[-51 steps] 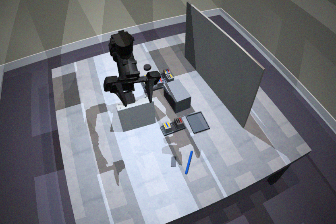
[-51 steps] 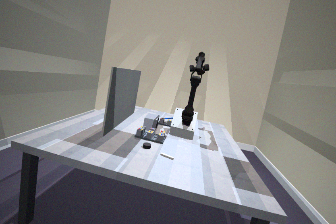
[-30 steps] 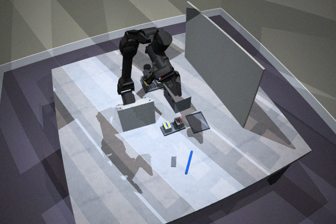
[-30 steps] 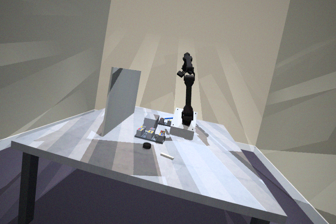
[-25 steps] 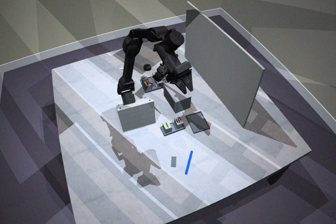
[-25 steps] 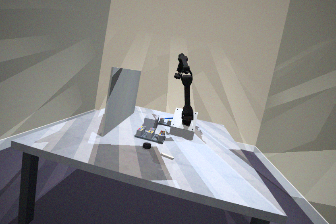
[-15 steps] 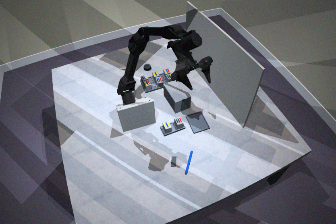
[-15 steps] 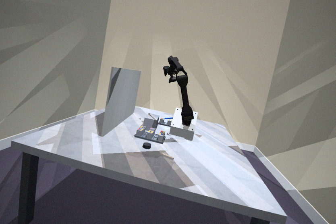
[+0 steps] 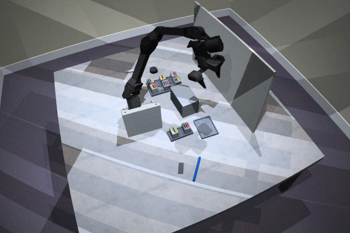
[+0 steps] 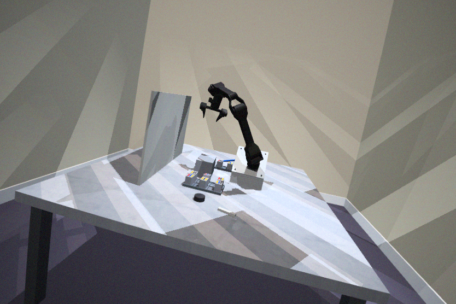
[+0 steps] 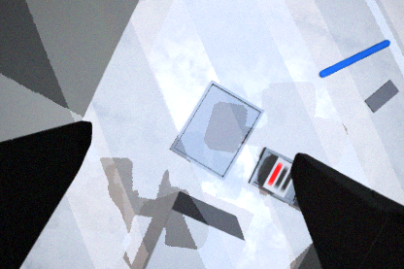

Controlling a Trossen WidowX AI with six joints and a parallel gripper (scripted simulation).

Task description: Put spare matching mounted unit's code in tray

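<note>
The grey spare is 37 cm to the left of my gripper tip, 28 cm below it and 24 cm behind it. Round my gripper tip: tall grey panel (21 cm to the left, 16 cm ahead, 9 cm below); then rack (31 cm below, 16 cm behind, 2 cm to the right); then flat grey tray (31 cm below, 2 cm to the right, 1 cm behind).
</note>
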